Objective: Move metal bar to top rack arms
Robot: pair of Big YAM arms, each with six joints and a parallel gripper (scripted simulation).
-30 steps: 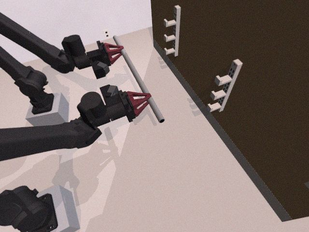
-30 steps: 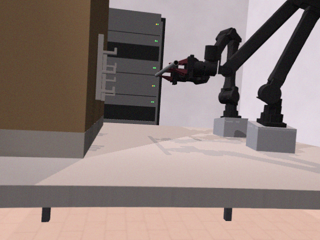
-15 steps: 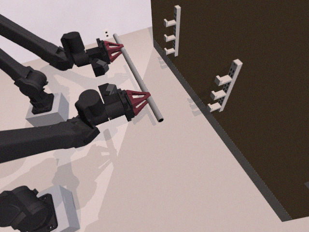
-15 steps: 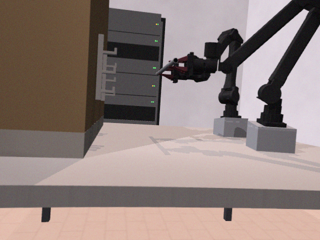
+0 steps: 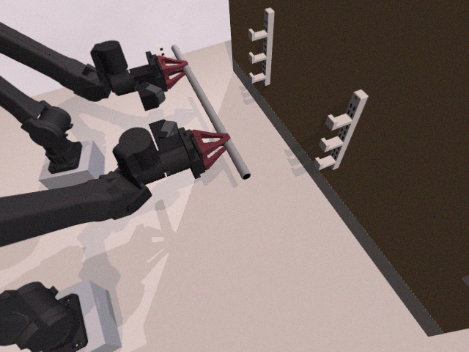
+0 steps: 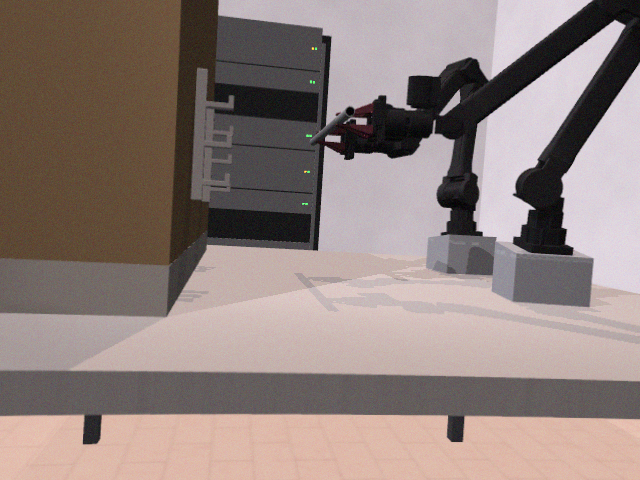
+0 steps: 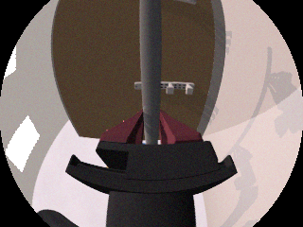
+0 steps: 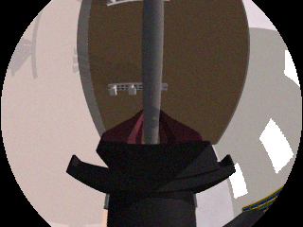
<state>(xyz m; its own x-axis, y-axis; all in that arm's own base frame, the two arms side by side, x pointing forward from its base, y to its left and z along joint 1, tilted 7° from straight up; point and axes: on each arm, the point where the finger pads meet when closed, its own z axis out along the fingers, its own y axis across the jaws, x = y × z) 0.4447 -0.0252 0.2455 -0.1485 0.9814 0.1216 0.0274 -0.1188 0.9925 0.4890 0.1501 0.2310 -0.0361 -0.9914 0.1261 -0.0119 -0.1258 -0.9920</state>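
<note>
My right hand is 1 cm past the grey metal bar and 15 cm to the right of it. Also, from my right hand: brown wall 44 cm ahead, 14 cm to the left, 10 cm above.
Right now my left hand is 15 cm to the left of the grey metal bar and 1 cm short of it. Also, from my left hand: brown wall (46 cm ahead, 16 cm to the right, 10 cm above).
</note>
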